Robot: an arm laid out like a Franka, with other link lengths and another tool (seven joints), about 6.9 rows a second.
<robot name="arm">
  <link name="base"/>
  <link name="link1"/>
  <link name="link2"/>
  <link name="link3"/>
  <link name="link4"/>
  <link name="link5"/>
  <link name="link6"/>
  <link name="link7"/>
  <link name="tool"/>
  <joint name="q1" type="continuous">
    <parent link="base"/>
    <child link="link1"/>
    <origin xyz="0 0 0.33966" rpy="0 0 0"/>
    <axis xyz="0 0 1"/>
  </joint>
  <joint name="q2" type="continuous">
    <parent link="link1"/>
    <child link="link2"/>
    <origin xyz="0 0 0" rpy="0 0 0"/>
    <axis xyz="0 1 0"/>
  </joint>
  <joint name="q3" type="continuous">
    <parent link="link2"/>
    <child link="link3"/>
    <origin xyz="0 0 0.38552" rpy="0 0 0"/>
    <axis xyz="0 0 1"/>
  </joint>
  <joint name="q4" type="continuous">
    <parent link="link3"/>
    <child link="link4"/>
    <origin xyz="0.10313 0 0" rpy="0 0 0"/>
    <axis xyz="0 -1 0"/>
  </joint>
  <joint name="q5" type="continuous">
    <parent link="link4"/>
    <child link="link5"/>
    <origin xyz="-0.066 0 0.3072" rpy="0 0 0"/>
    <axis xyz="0 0 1"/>
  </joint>
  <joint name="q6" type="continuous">
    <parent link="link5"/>
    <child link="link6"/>
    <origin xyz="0 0 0" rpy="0 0 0"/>
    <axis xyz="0 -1 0"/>
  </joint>
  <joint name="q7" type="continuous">
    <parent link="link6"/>
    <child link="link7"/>
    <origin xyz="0.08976 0 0" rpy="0 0 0"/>
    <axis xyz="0 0 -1"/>
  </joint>
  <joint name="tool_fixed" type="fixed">
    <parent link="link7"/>
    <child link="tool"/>
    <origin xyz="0.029 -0.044 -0.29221" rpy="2.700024 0 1.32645"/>
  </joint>
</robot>
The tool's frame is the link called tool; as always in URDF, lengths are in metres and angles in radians. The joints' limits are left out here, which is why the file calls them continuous.
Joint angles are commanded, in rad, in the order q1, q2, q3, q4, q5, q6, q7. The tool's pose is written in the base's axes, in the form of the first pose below.
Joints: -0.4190, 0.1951, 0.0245, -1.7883, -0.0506, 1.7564, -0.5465
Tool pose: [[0.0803 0.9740 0.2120 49.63], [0.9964 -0.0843 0.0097 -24.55], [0.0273 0.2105 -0.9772 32.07], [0 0 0 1]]
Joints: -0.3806, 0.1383, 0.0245, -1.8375, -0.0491, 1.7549, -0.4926
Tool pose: [[0.0947 0.9719 0.2155 48.63], [0.9954 -0.0954 -0.0073 -22.14], [0.0134 0.2152 -0.9765 33.33], [0 0 0 1]]
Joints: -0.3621, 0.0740, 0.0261, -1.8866, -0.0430, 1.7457, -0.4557
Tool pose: [[0.1131 0.9687 0.2209 46.97], [0.9936 -0.1120 -0.0175 -20.44], [0.0078 0.2214 -0.9751 34.77], [0 0 0 1]]
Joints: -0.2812, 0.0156, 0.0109, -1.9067, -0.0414, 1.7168, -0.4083
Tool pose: [[0.0954 0.9688 0.2287 46.36], [0.9954 -0.0918 -0.0267 -17.00], [-0.0048 0.2302 -0.9731 36.77], [0 0 0 1]]
